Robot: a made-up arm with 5 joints.
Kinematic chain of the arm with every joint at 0, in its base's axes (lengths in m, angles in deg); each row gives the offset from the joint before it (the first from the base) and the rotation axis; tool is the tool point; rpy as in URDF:
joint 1: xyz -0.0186 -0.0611 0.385 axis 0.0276 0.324 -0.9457
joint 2: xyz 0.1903 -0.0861 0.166 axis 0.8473 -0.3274 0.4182
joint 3: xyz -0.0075 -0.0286 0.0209 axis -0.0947 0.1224 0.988
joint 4: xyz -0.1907 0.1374 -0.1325 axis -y
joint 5: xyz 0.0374 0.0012 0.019 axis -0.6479 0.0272 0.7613
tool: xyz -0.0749 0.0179 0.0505 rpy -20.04 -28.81 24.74
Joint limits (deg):
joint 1: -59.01..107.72
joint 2: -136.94..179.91
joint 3: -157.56..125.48
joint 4: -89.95..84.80
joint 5: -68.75..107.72
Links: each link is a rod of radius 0.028 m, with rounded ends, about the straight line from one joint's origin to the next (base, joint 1, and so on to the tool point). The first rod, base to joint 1, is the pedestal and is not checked.
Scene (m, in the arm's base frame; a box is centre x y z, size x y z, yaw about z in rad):
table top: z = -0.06
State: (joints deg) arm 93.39 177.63 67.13 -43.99 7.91
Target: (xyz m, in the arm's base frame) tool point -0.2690 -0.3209 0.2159
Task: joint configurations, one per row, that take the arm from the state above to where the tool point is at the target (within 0.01 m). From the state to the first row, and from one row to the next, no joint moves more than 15 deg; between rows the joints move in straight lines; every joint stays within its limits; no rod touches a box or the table.
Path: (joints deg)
1: 95.78 163.97 74.19 -35.23 7.24
2: 98.17 150.32 81.25 -26.46 6.57
3: 100.56 136.66 88.31 -17.70 5.90
4: 102.94 123.01 95.37 -8.94 5.23
5: 105.33 109.35 102.44 -0.18 4.56
6: 107.72 95.70 109.50 8.59 3.89

